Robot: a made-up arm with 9 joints. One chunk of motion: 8 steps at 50 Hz.
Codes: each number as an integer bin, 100 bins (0 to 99) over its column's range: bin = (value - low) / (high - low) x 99, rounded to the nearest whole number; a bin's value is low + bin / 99 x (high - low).
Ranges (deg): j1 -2..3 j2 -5..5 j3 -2..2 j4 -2..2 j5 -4..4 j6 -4..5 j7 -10..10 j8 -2..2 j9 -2..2
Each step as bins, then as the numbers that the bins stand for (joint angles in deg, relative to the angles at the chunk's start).
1 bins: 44 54 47 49 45 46 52 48 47
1 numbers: 0.22 0.45 -0.10 -0.02 -0.36 0.18 0.51 -0.06 -0.10
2 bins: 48 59 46 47 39 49 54 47 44
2 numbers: 0.42 0.96 -0.14 -0.10 -0.85 0.45 0.91 -0.10 -0.22
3 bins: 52 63 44 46 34 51 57 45 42
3 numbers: 0.63 1.36 -0.22 -0.14 -1.25 0.64 1.52 -0.18 -0.30
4 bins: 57 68 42 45 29 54 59 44 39
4 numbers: 0.88 1.87 -0.30 -0.18 -1.66 0.91 1.92 -0.22 -0.42
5 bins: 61 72 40 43 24 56 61 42 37
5 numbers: 1.08 2.27 -0.38 -0.26 -2.06 1.09 2.32 -0.30 -0.51
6 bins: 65 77 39 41 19 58 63 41 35
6 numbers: 1.28 2.78 -0.42 -0.34 -2.46 1.27 2.73 -0.34 -0.59
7 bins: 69 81 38 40 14 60 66 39 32
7 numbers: 1.48 3.18 -0.46 -0.38 -2.87 1.45 3.33 -0.42 -0.71
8 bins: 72 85 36 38 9 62 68 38 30
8 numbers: 1.64 3.59 -0.55 -0.46 -3.27 1.64 3.74 -0.46 -0.79
